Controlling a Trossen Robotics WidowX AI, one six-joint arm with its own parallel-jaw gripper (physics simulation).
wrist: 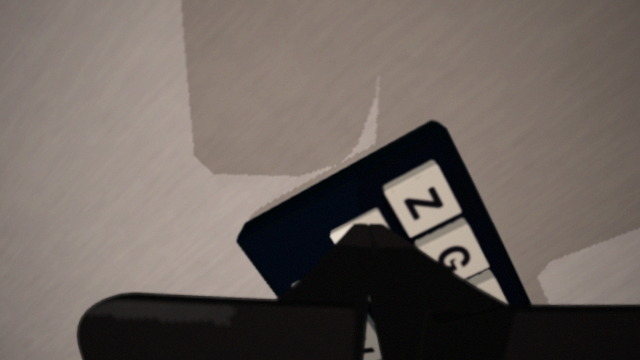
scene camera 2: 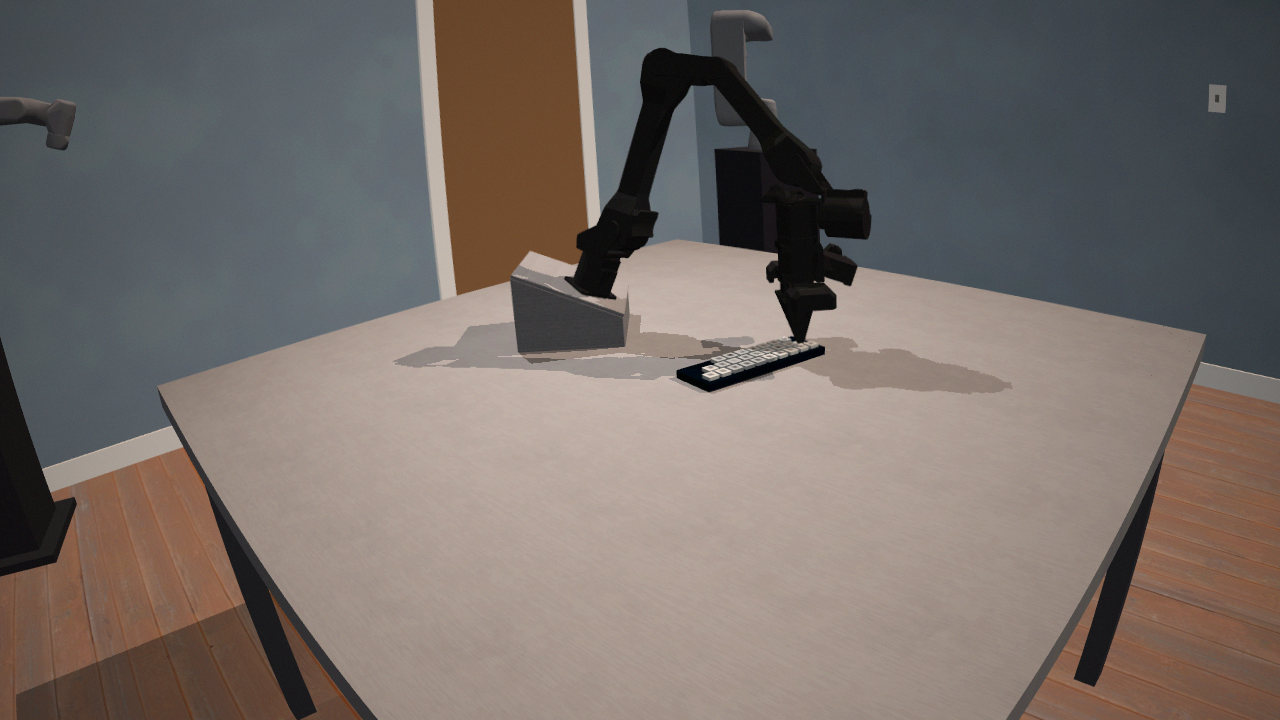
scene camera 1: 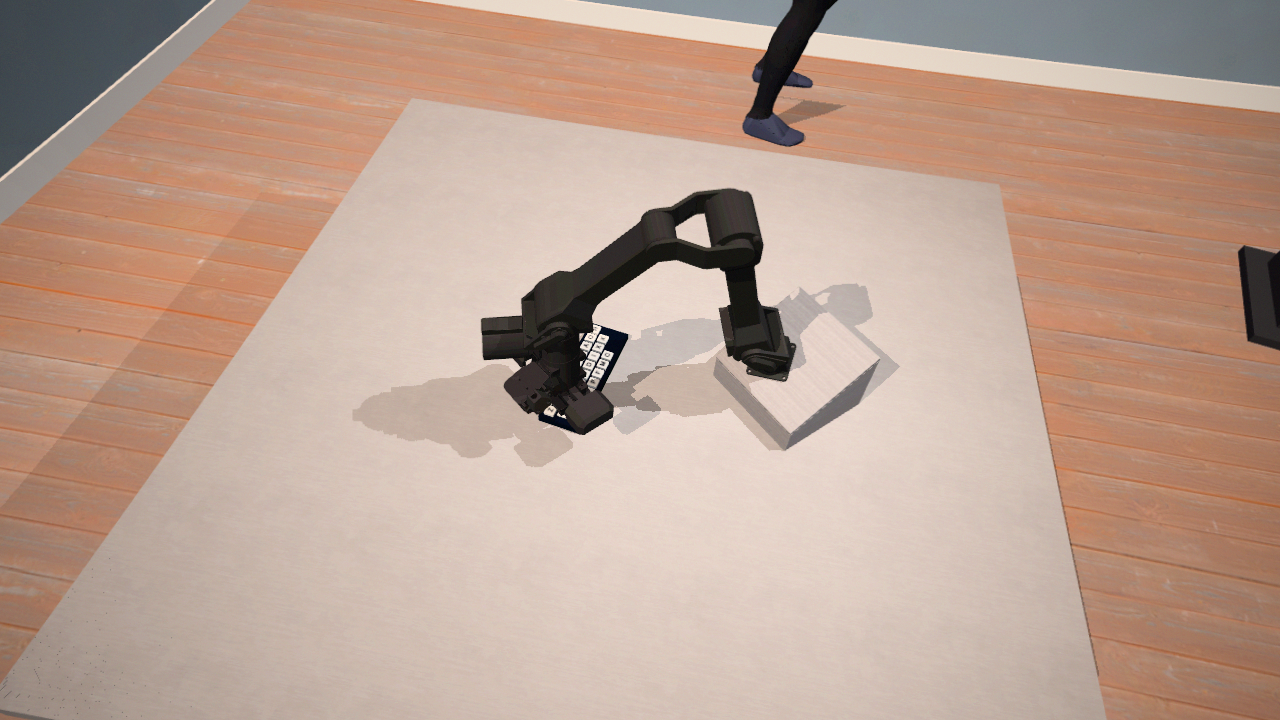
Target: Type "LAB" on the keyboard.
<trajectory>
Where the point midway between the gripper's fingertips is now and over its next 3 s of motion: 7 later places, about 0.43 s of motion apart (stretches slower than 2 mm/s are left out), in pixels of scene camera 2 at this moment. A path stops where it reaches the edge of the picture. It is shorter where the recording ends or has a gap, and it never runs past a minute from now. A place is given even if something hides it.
The gripper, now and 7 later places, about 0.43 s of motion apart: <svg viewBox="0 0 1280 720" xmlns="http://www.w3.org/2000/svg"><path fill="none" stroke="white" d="M800 342L799 337L796 326L780 332L759 339L735 347L733 349L733 358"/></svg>
</trajectory>
